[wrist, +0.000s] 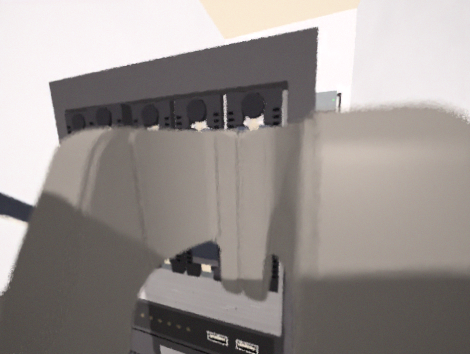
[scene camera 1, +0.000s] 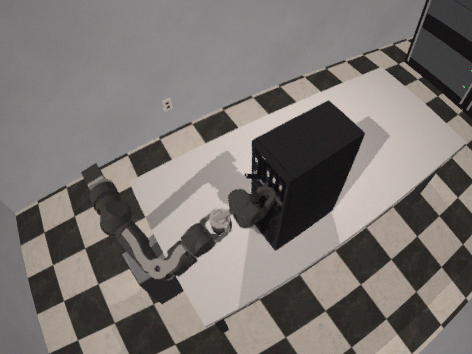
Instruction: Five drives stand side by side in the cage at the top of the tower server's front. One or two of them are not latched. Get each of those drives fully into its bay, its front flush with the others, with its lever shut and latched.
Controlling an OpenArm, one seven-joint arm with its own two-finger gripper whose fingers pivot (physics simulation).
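Note:
The black tower server stands on the table, its drive cage facing the arm. In the wrist view the tops of five dark drives show side by side: the leftmost, the second, the third, the fourth and the rightmost. A dark side face shows right of the second, which seems to stand forward. A dark lever sticks far out at the cage's left part. My gripper is shut and empty, its tips before the right part of the cage's lower edge. The fingers hide most drive fronts and levers.
The white table carries the tower. Below the cage, the front panel with two USB ports shows in the wrist view. A dark rack cabinet stands at the far right, beyond the table. A wall outlet is on the grey wall.

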